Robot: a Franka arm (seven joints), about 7 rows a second.
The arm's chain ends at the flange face. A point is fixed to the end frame.
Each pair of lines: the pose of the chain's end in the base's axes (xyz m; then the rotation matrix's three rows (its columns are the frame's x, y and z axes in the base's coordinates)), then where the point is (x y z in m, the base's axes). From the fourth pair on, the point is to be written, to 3 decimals.
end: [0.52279 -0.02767 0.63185], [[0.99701 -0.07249 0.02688], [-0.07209 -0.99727 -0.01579], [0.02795 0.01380 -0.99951]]
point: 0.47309 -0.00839 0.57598
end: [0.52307 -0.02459 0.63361], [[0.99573 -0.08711 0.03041], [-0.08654 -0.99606 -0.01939], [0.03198 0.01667 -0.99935]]
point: 0.47387 -0.00476 0.57749
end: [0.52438 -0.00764 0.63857], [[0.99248 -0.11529 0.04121], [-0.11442 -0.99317 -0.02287], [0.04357 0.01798 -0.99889]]
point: 0.47640 0.01342 0.58185
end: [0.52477 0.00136 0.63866], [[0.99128 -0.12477 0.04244], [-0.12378 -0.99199 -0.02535], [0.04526 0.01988 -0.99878]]
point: 0.477 0.023 0.582
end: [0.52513 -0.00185 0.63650], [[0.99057 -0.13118 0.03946], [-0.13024 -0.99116 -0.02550], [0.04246 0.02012 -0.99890]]
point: 0.477 0.020 0.580
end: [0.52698 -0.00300 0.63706], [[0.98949 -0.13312 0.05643], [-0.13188 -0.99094 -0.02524], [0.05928 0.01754 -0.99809]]
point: 0.480 0.019 0.580
